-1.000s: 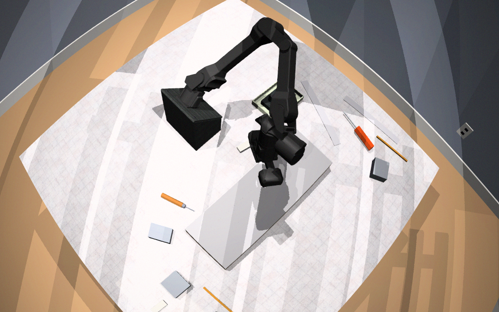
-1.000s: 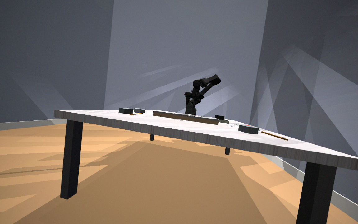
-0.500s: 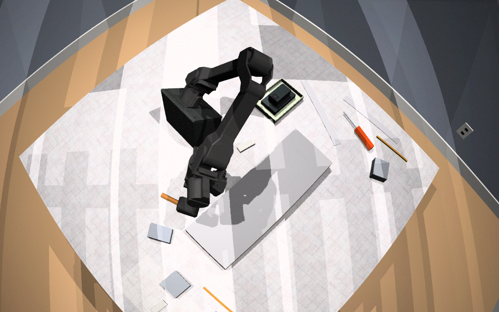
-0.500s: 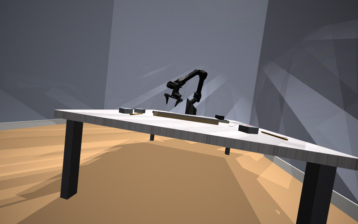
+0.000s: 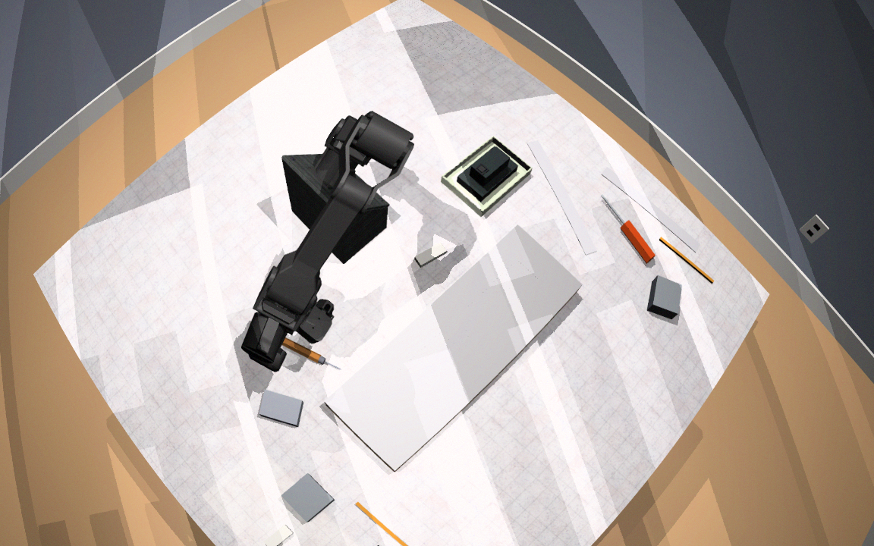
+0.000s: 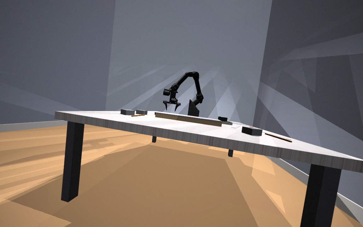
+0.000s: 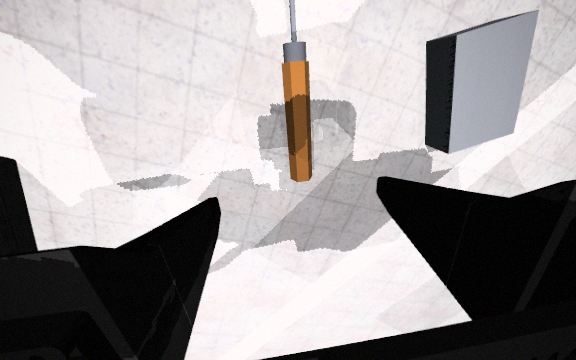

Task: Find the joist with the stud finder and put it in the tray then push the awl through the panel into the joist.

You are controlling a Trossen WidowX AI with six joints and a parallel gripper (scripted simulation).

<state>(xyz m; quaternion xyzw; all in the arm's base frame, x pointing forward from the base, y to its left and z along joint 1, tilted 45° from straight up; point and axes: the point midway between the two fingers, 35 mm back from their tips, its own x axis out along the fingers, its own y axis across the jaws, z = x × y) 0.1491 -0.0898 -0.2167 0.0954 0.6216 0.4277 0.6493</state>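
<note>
My gripper tip is now 60 mm short of the awl, 50 mm above it and 20 mm to the right of it. Also, from my gripper tip: stud finder: 530 mm to the left, 30 mm behind, 10 mm below; pale green tray: 540 mm to the left, 40 mm below, 30 mm behind.
</note>
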